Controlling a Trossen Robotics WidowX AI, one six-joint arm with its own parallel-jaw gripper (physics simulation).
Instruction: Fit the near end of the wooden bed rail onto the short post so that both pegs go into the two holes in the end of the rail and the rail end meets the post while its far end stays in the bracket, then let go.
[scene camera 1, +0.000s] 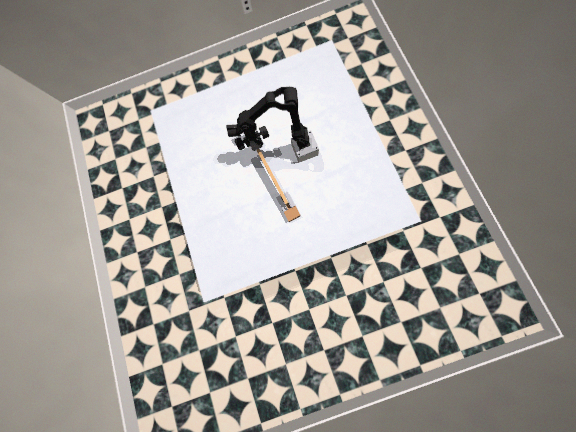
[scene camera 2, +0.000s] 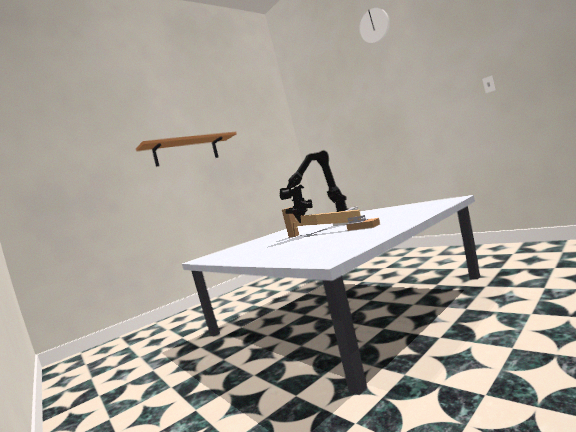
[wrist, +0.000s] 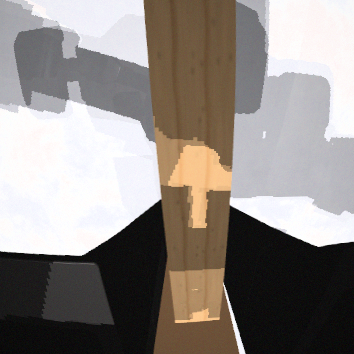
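Gripper (wrist: 187, 206) gripping a wooden bed rail (wrist: 191, 58). Also a short post (wrist: 222, 328).
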